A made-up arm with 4 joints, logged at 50 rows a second.
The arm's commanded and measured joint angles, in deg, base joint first. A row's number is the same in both.
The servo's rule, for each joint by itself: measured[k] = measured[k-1] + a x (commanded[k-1-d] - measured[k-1]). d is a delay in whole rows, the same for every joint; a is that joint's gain. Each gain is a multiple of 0.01, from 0.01 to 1. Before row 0 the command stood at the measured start. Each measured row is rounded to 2 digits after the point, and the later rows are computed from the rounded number. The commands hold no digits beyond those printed.
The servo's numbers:
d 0
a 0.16 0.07 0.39 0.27
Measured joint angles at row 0:
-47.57, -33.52, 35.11, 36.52
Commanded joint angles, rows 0 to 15:
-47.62, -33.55, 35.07, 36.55
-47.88, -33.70, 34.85, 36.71
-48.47, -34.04, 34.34, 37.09
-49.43, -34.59, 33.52, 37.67
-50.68, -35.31, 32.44, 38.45
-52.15, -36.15, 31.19, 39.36
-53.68, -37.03, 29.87, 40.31
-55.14, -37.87, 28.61, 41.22
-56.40, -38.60, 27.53, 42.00
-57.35, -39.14, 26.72, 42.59
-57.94, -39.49, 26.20, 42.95
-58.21, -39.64, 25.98, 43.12
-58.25, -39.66, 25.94, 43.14
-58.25, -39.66, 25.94, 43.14
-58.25, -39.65, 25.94, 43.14
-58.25, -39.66, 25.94, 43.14
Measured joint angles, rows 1 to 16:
-47.58, -33.52, 35.09, 36.53
-47.63, -33.53, 35.00, 36.58
-47.76, -33.57, 34.74, 36.72
-48.03, -33.64, 34.26, 36.98
-48.45, -33.76, 33.55, 37.38
-49.04, -33.93, 32.63, 37.91
-49.78, -34.15, 31.55, 38.56
-50.64, -34.41, 30.40, 39.28
-51.56, -34.70, 29.28, 40.01
-52.49, -35.01, 28.28, 40.71
-53.36, -35.32, 27.47, 41.31
-54.14, -35.62, 26.89, 41.80
-54.80, -35.90, 26.52, 42.16
-55.35, -36.16, 26.29, 42.42
-55.81, -36.40, 26.15, 42.61
-56.20, -36.63, 26.07, 42.75

